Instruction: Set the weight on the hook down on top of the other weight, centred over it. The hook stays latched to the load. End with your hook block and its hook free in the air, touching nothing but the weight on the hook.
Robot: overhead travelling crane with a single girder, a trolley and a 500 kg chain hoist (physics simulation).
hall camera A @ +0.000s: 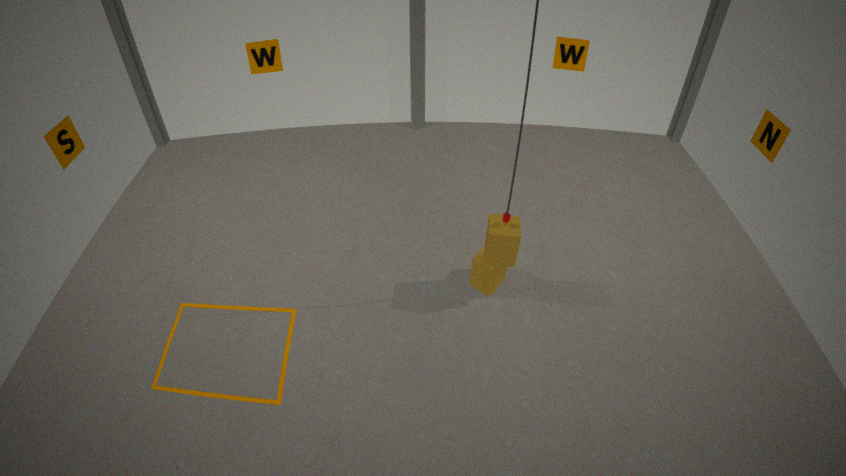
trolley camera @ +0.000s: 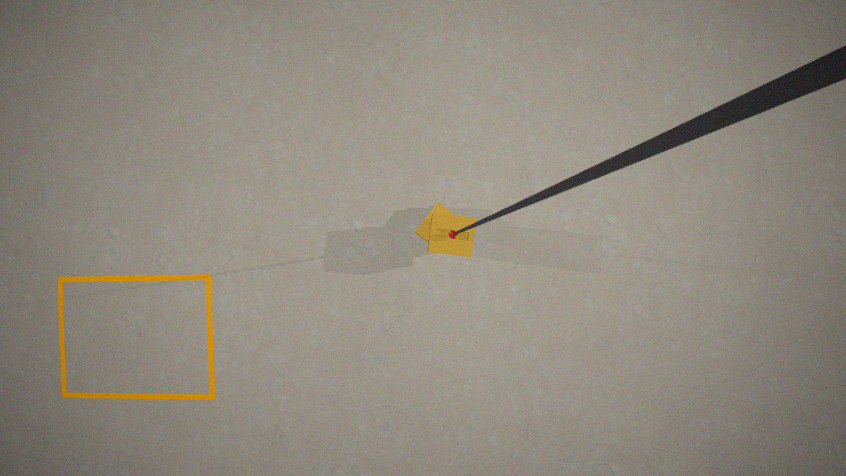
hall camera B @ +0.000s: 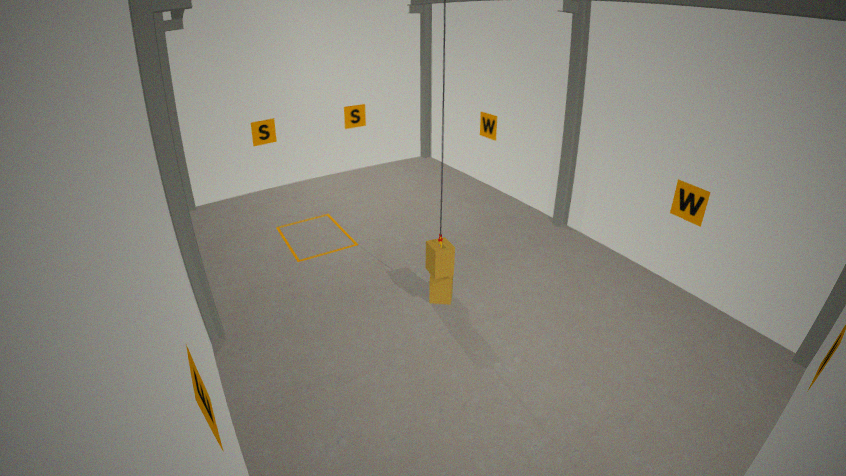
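My hook [hall camera A: 505, 217] [hall camera B: 440, 238] [trolley camera: 452, 234], under a small red hook block, is latched to the top of a yellow weight [hall camera A: 501, 251] [hall camera B: 444, 263] [trolley camera: 440, 246]. This weight hangs upright over the other yellow weight [hall camera A: 485, 281] [hall camera B: 440, 292] [trolley camera: 424, 227], which stands on the floor. In the trolley camera the upper weight covers most of the lower one and sits off to its right; a corner of the lower one shows at the upper left. The two are turned differently. Whether they touch or a small gap is between them, I cannot tell.
An orange rectangle [hall camera A: 236, 306] [hall camera B: 288, 243] [trolley camera: 136, 277] is marked on the floor, left of the weights in all three views. The dark chain [hall camera A: 521, 118] [hall camera B: 442, 118] [trolley camera: 650, 148] runs up from the hook block. Walls and grey columns stand around the floor.
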